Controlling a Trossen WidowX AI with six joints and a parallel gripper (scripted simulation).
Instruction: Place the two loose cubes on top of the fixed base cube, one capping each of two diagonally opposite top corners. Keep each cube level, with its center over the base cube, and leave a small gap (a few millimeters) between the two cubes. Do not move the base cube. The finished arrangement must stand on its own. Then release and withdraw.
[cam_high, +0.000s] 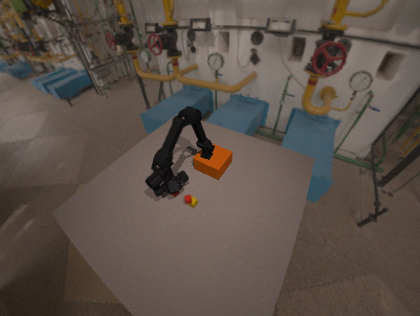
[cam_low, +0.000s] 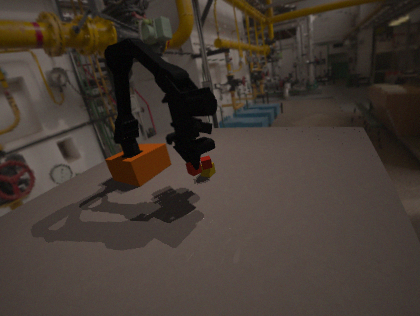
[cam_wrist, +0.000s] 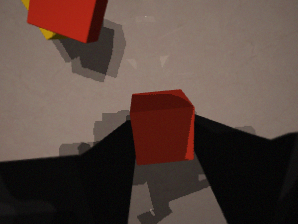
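Right now my gripper tip is 100 mm to the right of the yellow base cube, 60 mm above it and 20 mm past it.
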